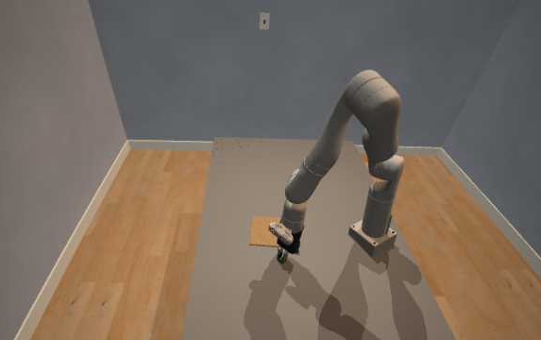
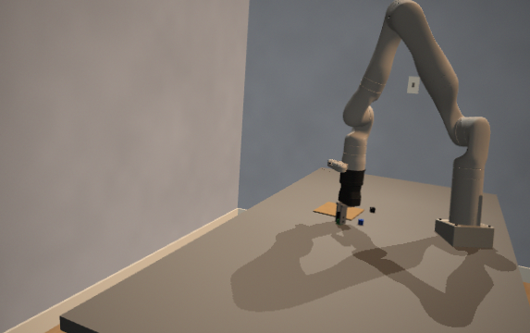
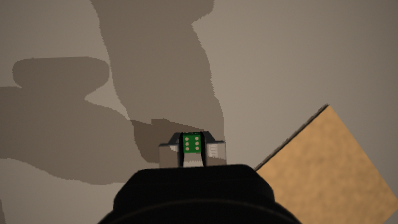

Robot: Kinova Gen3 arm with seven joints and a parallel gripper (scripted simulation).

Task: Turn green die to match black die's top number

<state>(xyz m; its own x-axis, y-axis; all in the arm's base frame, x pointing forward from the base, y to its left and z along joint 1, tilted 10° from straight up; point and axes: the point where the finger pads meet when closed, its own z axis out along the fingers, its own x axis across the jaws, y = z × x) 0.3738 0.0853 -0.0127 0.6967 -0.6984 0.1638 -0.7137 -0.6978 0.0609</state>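
The tan mat is 40 mm ahead of my hand, 130 mm to the right of it and 20 mm below it. Round my hand: green die: 10 mm below; blue die: 60 mm behind, 40 mm to the right, 10 mm below; black die: 70 mm behind, 200 mm to the right, 10 mm below.
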